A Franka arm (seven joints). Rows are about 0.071 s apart.
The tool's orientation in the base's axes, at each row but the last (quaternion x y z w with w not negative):
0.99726, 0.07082, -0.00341, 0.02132
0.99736, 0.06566, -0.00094, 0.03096
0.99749, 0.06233, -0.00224, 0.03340
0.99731, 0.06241, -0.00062, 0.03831
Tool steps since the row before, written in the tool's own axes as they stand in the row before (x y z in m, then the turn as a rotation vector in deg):
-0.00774, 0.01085, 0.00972, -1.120, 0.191, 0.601
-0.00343, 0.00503, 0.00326, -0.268, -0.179, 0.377
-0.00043, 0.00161, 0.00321, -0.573, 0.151, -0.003
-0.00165, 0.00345, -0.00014, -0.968, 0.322, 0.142
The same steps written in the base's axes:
-0.00616, -0.01224, -0.00918, -1.084, -0.373, -0.581
-0.00273, -0.00563, -0.00292, -0.288, 0.119, -0.386
-0.00023, -0.00186, -0.00309, -0.550, -0.220, 0.018
-0.00121, -0.00361, 0.00041, -0.920, -0.450, -0.111

